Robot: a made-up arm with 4 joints.
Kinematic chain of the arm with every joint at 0, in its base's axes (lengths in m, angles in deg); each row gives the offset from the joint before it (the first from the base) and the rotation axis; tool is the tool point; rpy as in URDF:
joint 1: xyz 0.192 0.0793 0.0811 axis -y
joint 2: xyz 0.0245 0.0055 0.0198 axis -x
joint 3: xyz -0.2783 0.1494 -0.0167 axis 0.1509 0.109 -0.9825
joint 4: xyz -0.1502 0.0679 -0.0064 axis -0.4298 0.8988 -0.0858
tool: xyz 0.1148 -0.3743 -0.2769 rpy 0 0 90
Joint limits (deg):
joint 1: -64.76..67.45
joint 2: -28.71..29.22
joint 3: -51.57..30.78
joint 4: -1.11..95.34
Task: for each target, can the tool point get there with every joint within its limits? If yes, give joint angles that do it. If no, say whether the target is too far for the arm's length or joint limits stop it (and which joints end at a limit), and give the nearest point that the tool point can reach.
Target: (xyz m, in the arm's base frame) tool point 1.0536 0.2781 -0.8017
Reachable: no: too far | nearest point 0.3281 0.1360 -0.3952 | short by 0.844 m
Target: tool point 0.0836 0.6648 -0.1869
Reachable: no: joint limits stop it (at a limit: joint 2, joint 3, joint 4) | nearest point 0.1017 0.1293 -0.1422 | short by 0.538 m
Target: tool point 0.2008 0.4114 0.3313
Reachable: no: joint limits stop it (at a limit: joint 1, joint 2, joint 3, joint 4) | nearest point 0.4143 0.1293 -0.0117 | short by 0.493 m
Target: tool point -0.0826 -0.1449 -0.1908
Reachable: yes | joints 9.95 -14.73 -19.58 40.24
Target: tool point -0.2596 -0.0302 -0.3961
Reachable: yes | joints 48.61 -4.54 22.06 81.12
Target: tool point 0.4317 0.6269 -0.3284
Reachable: no: joint limits stop it (at a limit: joint 1, joint 2, joint 3, joint 4) | nearest point 0.2915 0.1745 -0.4399 | short by 0.487 m
